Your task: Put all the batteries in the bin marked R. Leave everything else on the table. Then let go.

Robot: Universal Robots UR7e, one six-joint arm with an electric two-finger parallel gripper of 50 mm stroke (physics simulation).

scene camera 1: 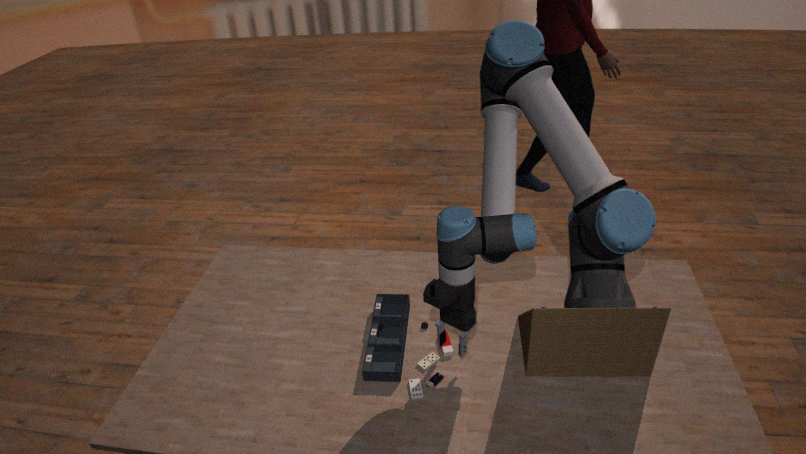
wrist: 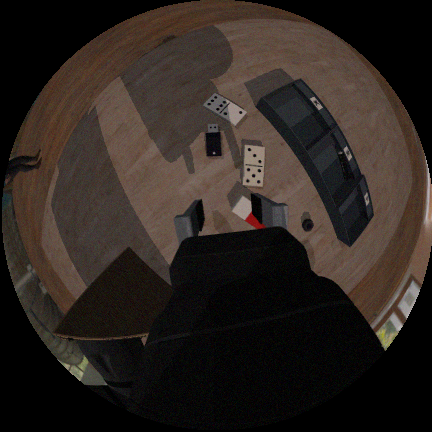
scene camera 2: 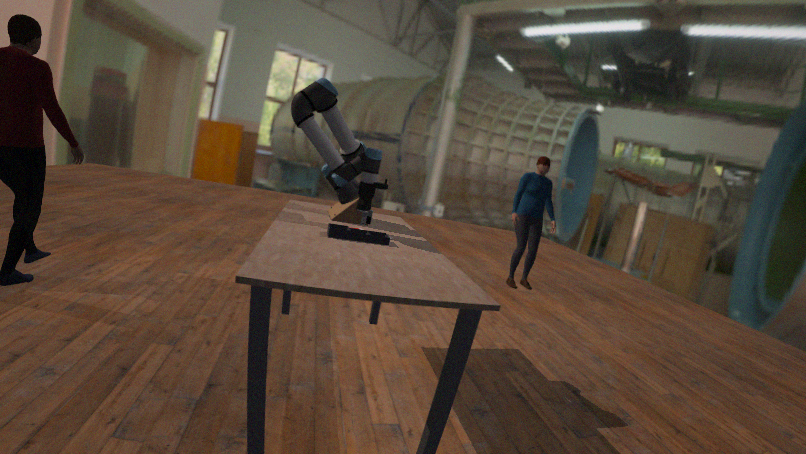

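Seen in the pictures: gripper, between the fingertips: point(scene camera 1: 452, 348) point(wrist: 227, 206) point(scene camera 2: 365, 224); arm's base, origin of its link: point(scene camera 1: 599, 311) point(wrist: 107, 340) point(scene camera 2: 352, 196).
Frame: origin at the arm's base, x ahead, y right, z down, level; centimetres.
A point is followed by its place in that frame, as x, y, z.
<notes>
A dark tray point(scene camera 1: 383, 376) {46.9, -12.4, 10.2} point(scene camera 2: 358, 234) {52.0, 0.7, 9.1} point(wrist: 310, 166) {43.6, -1.9, 9.9} has three labelled compartments; the middle one is marked R. A dark elongated thing point(scene camera 1: 379, 330) {50.1, 1.9, 10.4} point(wrist: 344, 165) {50.2, 1.7, 10.3} lies in R, perhaps a battery; it is too dark to be sure. A small black round thing point(scene camera 1: 424, 325) {39.5, 5.2, 11.3} point(wrist: 307, 224) {39.4, 5.1, 11.1} stands on the table beside the tray, possibly an upright battery. My gripper point(scene camera 1: 451, 337) {32.1, -4.8, 8.4} point(scene camera 2: 366, 217) {32.1, -4.8, 8.4} point(wrist: 227, 206) {32.1, -4.8, 8.4} is open and empty, low above the table. A red and white block point(scene camera 1: 446, 345) {33.7, -1.7, 10.7} point(wrist: 243, 207) {33.3, -2.9, 10.6} lies below it, partly hidden in the wrist view by the right finger.
Two dominoes lie near the tray, one point(scene camera 1: 428, 361) {37.5, -6.5, 11.3} point(wrist: 254, 166) {37.5, -5.9, 11.2} beside the block and one point(scene camera 1: 415, 388) {39.6, -14.4, 11.2} point(wrist: 225, 109) {39.5, -13.9, 11.2} farther off. A black USB stick point(scene camera 1: 434, 380) {35.7, -12.0, 11.2} point(wrist: 213, 143) {35.4, -11.1, 11.2} lies near them. A large brown slanted panel point(scene camera 1: 595, 344) {1.9, -8.2, 1.9} point(wrist: 117, 300) {15.9, -5.1, 2.4} stands in front of the arm's base.
</notes>
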